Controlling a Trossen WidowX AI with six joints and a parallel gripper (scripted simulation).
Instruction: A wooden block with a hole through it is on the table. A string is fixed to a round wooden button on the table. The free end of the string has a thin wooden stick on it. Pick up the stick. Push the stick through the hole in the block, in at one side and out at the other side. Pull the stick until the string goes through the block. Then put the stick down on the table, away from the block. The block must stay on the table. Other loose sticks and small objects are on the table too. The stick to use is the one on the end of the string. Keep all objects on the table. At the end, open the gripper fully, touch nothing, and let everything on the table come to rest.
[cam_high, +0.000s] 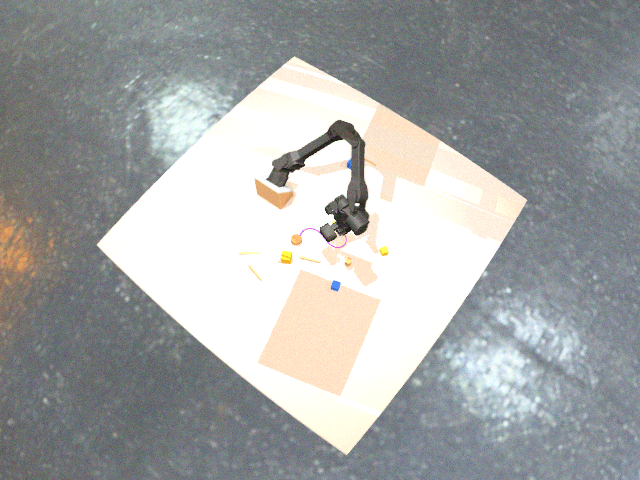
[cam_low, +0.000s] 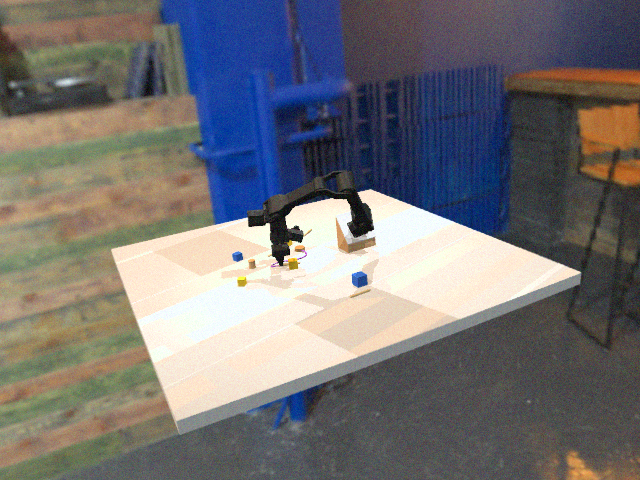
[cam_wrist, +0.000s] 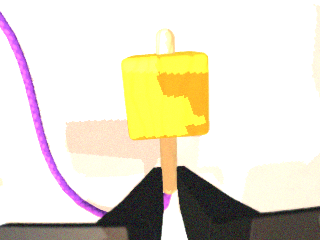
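Now: gripper tip 40 mm past the yellow cube and 20 mm to the right of it. Also, from my gripper tip: round wooden button: 140 mm behind, 120 mm to the right, 10 mm below; then small wooden cylinder: 70 mm ahead, 90 mm to the right.
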